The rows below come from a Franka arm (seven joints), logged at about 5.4 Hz.
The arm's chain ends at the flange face. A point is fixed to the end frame.
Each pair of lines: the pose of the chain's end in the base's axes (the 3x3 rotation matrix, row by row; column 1 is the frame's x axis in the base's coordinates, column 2 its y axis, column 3 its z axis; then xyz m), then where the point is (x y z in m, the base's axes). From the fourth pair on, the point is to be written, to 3 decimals.
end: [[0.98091 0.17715 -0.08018], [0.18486 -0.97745 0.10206], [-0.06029 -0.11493 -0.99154]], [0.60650 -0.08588 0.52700]
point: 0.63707 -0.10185 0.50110
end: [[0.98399 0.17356 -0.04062], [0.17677 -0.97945 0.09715], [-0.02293 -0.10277 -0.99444]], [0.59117 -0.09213 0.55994]
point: 0.62260 -0.10848 0.53534
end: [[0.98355 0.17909 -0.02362], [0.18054 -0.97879 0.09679], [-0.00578 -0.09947 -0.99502]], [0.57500 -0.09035 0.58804]
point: 0.60692 -0.10659 0.56399
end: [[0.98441 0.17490 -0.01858], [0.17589 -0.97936 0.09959], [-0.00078 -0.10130 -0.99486]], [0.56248 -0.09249 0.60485]
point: 0.594 -0.109 0.581
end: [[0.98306 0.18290 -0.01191], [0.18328 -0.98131 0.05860], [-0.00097 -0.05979 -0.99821]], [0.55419 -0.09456 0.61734]
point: 0.586 -0.112 0.594
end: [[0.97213 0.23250 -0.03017], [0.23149 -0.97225 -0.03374], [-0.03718 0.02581 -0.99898]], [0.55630 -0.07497 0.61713]
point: 0.589 -0.092 0.595
